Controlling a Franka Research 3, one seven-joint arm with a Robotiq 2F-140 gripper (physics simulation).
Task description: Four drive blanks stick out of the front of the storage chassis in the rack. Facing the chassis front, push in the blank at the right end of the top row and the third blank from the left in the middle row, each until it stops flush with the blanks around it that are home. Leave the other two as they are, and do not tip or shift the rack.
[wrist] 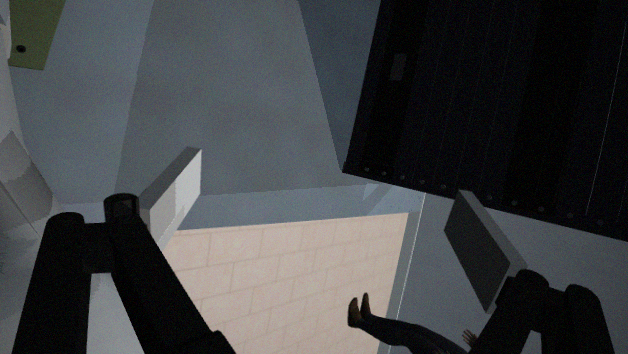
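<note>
My gripper (328,191) is wide open and empty, with one flat finger pad at the left and the other at the right of the wrist view. A large black box-like body (480,100), which looks like the rack or chassis, fills the upper right. It shows a dark panel with faint parallel lines, a small grey patch and a row of small round dots along its lower edge. The right finger pad overlaps that edge in the picture; whether they touch I cannot tell. The drive blanks and the chassis front cannot be made out in this view.
A grey-blue surface (240,100) spans the upper middle, with shadows across it. A green plate (35,35) with a dark hole is at the upper left, and pale arm parts (22,180) are at the left edge. Tan tiled floor (280,280) and a person's legs (395,330) show below.
</note>
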